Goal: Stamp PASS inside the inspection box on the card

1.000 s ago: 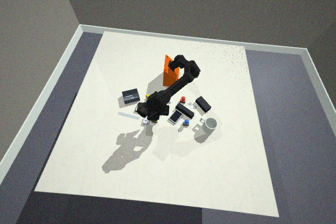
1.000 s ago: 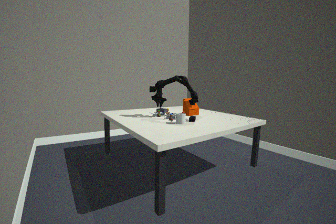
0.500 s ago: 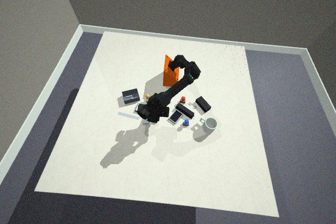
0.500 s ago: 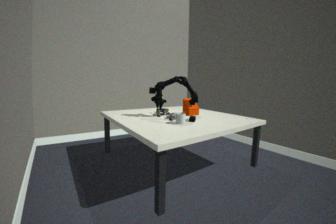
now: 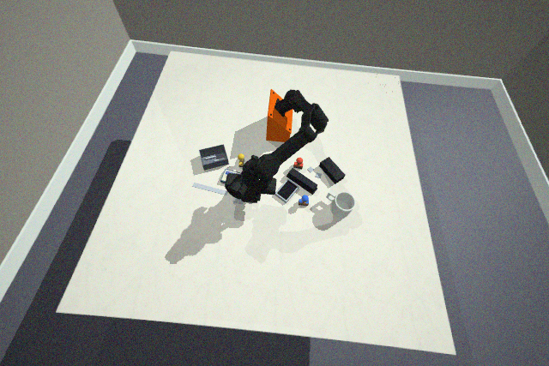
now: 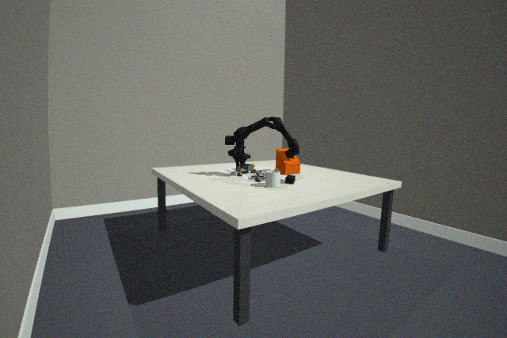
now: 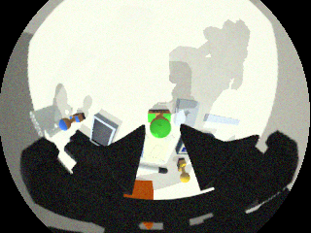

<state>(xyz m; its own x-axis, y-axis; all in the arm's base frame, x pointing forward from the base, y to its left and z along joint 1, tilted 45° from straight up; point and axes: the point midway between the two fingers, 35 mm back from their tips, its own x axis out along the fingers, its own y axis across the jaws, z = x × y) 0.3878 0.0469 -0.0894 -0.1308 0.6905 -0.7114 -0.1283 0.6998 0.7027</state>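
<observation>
Now: the green stamp 40 mm below my gripper tip. From my gripper tip the other things lie so: pale card (110 mm behind, 60 mm below); ink pad (140 mm to the left, 70 mm behind, 50 mm below); yellow stamp (150 mm behind, 90 mm to the right, 40 mm below).
</observation>
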